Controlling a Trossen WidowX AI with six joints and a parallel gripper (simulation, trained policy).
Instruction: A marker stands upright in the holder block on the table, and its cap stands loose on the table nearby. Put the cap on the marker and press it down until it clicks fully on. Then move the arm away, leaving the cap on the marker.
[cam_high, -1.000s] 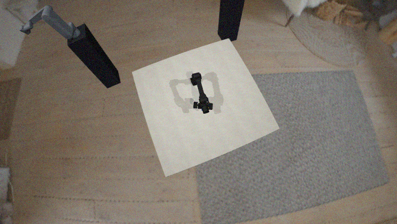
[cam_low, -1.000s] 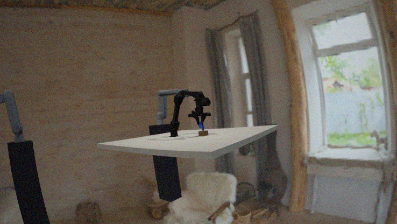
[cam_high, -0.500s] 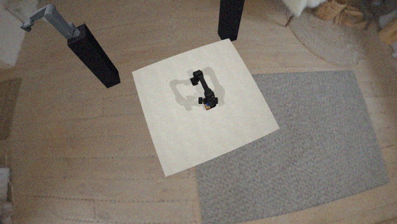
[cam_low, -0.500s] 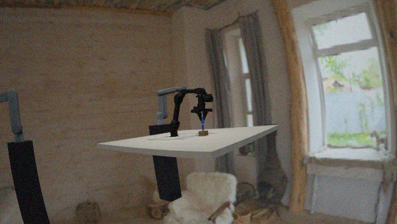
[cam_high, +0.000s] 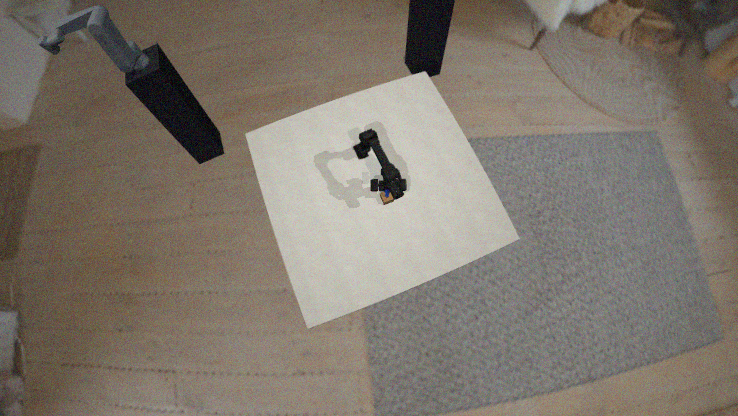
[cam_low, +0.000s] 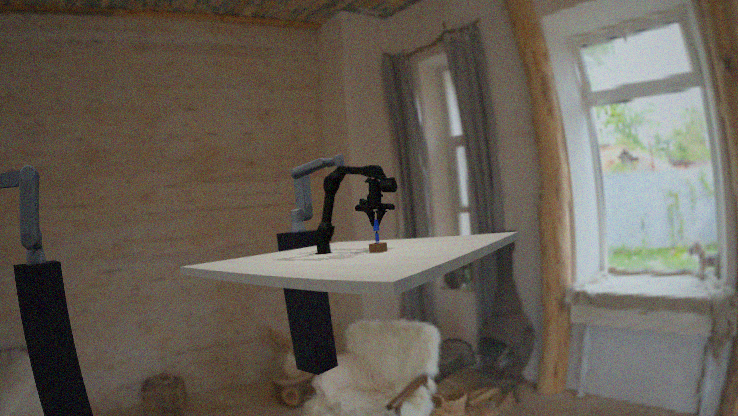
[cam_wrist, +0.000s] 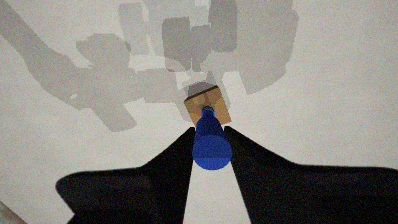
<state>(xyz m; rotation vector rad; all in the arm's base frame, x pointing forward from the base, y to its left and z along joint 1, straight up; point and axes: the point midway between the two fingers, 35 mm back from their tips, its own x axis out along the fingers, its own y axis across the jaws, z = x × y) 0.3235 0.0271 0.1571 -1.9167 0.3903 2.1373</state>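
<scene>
Now: gripper tip 1 cm short of the wooden holder block and 10 cm above it. The rest, counted from my gripper tip: blue cap right at my gripper tip.
</scene>
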